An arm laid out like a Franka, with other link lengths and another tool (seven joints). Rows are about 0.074 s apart.
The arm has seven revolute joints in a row. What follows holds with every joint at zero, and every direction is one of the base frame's.
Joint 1 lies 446.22 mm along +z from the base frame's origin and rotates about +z.
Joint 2 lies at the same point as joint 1 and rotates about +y.
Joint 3 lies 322.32 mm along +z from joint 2 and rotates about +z.
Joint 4 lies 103.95 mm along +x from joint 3 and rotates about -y.
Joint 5 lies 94.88 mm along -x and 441.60 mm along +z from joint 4 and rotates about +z.
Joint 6 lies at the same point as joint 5 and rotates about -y.
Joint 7 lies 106.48 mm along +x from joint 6 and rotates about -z.
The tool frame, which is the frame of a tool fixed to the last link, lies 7.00 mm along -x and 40.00 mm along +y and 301.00 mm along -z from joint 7; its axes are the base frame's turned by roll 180.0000, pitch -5.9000 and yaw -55.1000 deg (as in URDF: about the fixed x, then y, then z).
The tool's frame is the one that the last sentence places.
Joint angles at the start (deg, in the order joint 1, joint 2, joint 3, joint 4, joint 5, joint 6, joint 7):
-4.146, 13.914, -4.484, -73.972, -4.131, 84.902, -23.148
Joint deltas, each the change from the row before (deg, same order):
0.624, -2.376, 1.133, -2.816, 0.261, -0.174, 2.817
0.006, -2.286, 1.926, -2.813, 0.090, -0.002, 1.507
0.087, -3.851, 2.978, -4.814, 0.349, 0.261, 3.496
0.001, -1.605, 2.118, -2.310, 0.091, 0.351, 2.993
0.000, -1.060, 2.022, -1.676, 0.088, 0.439, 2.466
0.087, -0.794, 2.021, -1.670, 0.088, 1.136, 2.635
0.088, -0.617, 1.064, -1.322, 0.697, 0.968, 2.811
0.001, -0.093, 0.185, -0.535, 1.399, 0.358, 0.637
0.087, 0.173, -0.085, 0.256, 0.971, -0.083, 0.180
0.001, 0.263, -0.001, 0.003, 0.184, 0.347, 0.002
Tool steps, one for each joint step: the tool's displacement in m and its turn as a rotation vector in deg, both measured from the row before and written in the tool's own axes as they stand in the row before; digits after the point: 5 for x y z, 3 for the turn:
-0.02246, -0.01074, -0.00634, 0.095, -0.723, 1.069
-0.02342, -0.00990, -0.00489, 0.135, -0.562, -0.429
-0.03909, -0.01563, -0.00641, 0.029, -0.695, 0.356
-0.02243, -0.01337, -0.00069, -0.236, -0.172, 0.809
-0.01975, -0.01361, -0.00003, -0.137, 0.005, 0.397
-0.01826, -0.01663, 0.00195, 0.140, 0.342, 0.500
-0.01271, -0.01192, 0.00168, 0.420, -0.202, 1.653
-0.00763, -0.00629, 0.00149, 0.757, -1.116, 0.472
-0.00330, -0.00394, -0.00148, 0.604, -0.777, 0.210
0.00059, -0.00248, 0.00211, 0.210, -0.119, 0.016

